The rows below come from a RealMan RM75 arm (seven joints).
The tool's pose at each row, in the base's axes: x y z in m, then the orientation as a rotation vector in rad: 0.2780 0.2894 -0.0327 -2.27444 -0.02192 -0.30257; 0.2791 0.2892 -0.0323 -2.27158 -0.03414 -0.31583; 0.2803 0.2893 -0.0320 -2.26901 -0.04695 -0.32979; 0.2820 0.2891 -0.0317 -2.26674 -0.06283 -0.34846; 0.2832 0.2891 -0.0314 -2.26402 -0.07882 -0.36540; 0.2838 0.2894 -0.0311 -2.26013 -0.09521 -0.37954; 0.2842 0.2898 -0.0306 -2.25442 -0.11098 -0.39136; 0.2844 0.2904 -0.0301 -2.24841 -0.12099 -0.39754; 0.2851 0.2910 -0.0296 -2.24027 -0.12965 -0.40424; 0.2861 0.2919 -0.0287 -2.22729 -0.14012 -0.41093; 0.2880 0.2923 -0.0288 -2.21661 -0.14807 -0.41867; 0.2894 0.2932 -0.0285 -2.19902 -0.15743 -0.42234; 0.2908 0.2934 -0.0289 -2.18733 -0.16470 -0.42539; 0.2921 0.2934 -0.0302 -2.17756 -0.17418 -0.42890
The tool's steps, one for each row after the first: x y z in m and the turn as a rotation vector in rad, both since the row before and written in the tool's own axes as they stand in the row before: 0.0012 0.0000 -0.0002 0.00261 0.00581 -0.01305; 0.0012 -0.0001 0.0001 0.00220 0.00609 -0.01375; 0.0017 0.0002 0.0000 0.00152 0.00841 -0.01761; 0.0012 0.0000 0.0001 0.00202 0.00719 -0.01708; 0.0006 -0.0003 0.0002 0.00342 0.00523 -0.01633; 0.0005 -0.0006 0.0001 0.00534 0.00405 -0.01498; 0.0003 -0.0007 0.0002 0.00586 0.00201 -0.00889; 0.0008 -0.0006 0.0003 0.00771 0.00317 -0.00796; 0.0012 -0.0010 0.0004 0.01256 0.00336 -0.00894; 0.0017 0.0003 0.0008 0.00987 0.00457 -0.00773; 0.0014 -0.0004 0.0009 0.01737 0.00246 -0.00682; 0.0012 0.0005 0.0007 0.01152 0.00170 -0.00555; 0.0007 0.0013 0.0010 0.00974 0.00088 -0.00748
